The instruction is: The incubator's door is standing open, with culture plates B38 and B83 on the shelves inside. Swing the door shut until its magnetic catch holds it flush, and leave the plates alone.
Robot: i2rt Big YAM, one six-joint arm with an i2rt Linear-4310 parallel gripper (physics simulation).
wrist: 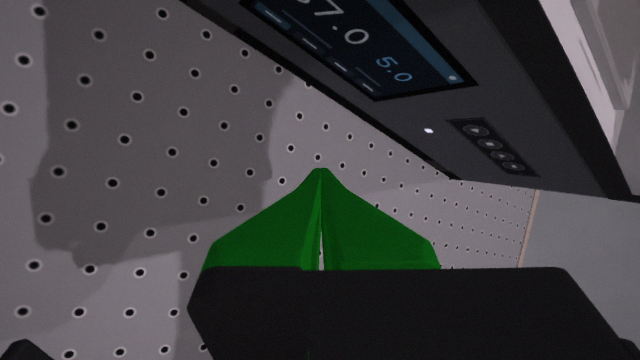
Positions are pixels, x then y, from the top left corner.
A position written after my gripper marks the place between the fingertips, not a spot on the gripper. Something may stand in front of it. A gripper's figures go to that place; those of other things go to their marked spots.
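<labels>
There's an incubator (517, 100) that's 0.17 m from the lens, and my gripper (320, 179) is 0.13 m from the lens.
</labels>
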